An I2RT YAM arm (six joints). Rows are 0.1 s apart.
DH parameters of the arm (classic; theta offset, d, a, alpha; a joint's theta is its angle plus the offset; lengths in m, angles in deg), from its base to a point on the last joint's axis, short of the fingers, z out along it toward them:
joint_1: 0 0.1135 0.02 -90
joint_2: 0 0 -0.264 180
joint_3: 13.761 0 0.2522 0
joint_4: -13.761 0 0.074 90
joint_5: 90 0 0 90
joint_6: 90 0.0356 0 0
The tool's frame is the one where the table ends.
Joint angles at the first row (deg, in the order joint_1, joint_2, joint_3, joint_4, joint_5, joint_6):
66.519, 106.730, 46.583, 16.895, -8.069, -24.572
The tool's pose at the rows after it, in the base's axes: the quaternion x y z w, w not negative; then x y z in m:
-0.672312 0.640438 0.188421 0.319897 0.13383 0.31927 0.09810
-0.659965 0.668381 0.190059 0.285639 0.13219 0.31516 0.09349
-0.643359 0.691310 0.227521 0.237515 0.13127 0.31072 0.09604
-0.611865 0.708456 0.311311 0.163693 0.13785 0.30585 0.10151
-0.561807 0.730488 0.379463 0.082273 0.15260 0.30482 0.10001
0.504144 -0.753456 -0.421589 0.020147 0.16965 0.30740 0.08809
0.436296 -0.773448 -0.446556 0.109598 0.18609 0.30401 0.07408
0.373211 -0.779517 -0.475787 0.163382 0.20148 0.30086 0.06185
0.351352 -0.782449 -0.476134 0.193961 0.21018 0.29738 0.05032
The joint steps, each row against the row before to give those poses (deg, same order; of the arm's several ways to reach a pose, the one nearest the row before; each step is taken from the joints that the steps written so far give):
0.008, 1.316, -0.023, -2.292, 0.945, 1.135
-0.070, 0.146, 0.176, -3.621, -0.462, 3.349
-0.703, -0.962, 0.464, -4.440, -5.252, 4.207
-2.585, -0.525, 1.294, -4.463, -12.154, 5.139
-3.292, 2.355, 3.128, -4.484, -11.125, 5.533
-2.941, 5.546, 5.548, -7.637, -9.708, 4.192
-3.004, 5.133, 4.381, -7.031, -7.535, 3.532
-2.611, 3.995, 2.503, -1.497, -6.346, 4.398
-1.510, 3.406, 2.699, -4.591, -1.977, -1.611

